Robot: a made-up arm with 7 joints.
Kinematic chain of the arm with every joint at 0, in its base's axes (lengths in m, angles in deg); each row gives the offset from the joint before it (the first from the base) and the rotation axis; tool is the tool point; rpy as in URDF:
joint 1: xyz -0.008 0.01 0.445 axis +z
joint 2: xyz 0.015 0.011 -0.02 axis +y
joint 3: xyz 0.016 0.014 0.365 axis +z
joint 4: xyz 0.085 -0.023 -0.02 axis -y
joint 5: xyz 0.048 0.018 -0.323 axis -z
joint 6: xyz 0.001 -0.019 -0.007 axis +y
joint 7: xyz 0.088 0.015 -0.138 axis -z
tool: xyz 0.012 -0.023 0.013 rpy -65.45 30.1 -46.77
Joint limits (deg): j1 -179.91..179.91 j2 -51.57..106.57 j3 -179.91..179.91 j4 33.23..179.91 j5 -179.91..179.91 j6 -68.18..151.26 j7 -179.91..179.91
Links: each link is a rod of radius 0.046 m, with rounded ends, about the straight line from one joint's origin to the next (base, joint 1, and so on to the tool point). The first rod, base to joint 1, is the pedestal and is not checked.
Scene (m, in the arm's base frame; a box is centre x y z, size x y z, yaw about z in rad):
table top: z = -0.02
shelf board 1: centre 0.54 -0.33 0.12 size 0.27 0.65 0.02 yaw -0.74
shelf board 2: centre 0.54 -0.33 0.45 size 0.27 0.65 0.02 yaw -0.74
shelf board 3: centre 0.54 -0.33 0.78 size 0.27 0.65 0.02 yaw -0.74
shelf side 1: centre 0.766 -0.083 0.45 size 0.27 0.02 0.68 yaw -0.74
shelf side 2: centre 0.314 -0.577 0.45 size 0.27 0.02 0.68 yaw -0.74
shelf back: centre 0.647 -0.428 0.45 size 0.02 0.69 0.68 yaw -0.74
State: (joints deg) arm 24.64 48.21 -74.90 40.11 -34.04 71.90 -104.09
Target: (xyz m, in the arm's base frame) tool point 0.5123 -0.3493 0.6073
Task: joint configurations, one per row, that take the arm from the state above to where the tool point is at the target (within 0.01 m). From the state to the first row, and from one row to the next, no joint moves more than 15 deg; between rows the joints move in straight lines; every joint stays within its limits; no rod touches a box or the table.
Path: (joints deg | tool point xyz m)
1: 37.51 53.31 -85.65 45.89 -34.89 78.77 -104.33 | 0.2189 -0.2740 0.4269
2: 50.38 58.40 -96.40 51.68 -35.74 85.63 -104.56 | 0.2689 -0.2321 0.5154
3: 63.25 63.50 -107.16 57.46 -36.59 92.50 -104.80 | 0.3007 -0.1561 0.6073
4: 50.40 56.35 -97.84 67.80 -36.33 79.97 -103.33 | 0.3850 -0.2293 0.5869
5: 37.55 49.21 -88.51 78.14 -36.06 67.44 -101.86 | 0.4570 -0.2942 0.5803
6: 24.70 42.06 -79.19 88.47 -35.80 54.91 -100.40 | 0.5123 -0.3493 0.6073

